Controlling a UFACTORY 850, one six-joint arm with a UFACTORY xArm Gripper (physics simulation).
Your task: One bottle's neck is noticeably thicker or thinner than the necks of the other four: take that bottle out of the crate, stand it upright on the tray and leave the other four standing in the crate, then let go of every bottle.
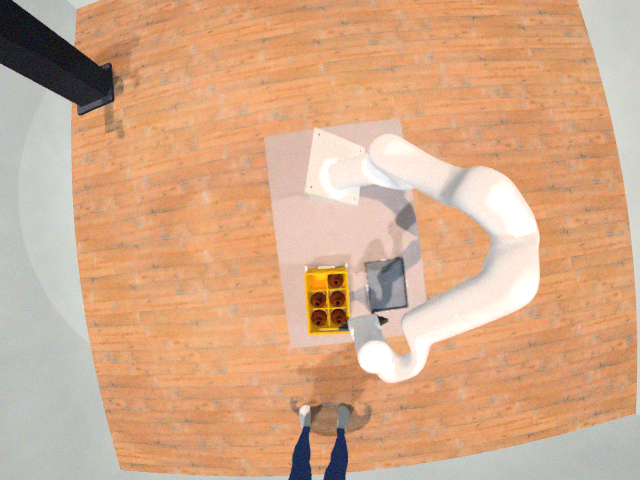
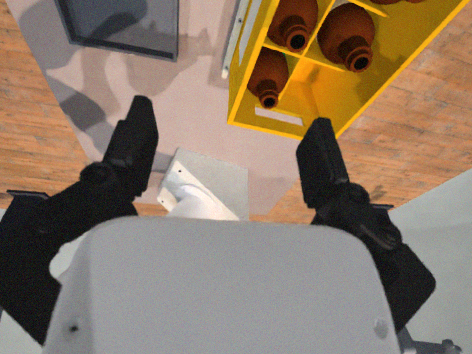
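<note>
The yellow crate holds five upright brown bottles. One bottle stands beside the vacant compartment at the robot-base end. Two bottles, one on the tray side and one on the far side, fill the middle row. Two more, one on the tray side and one opposite, stand in the end row. I cannot tell which neck differs. The dark grey tray bears no bottle. My gripper is open and empty, above the crate-tray gap near the end row.
The robot's base plate stands at the far end of the pinkish mat. The arm curves around the tray's right side. A person's legs stand beyond the mat's near edge. A black post is at the upper left.
</note>
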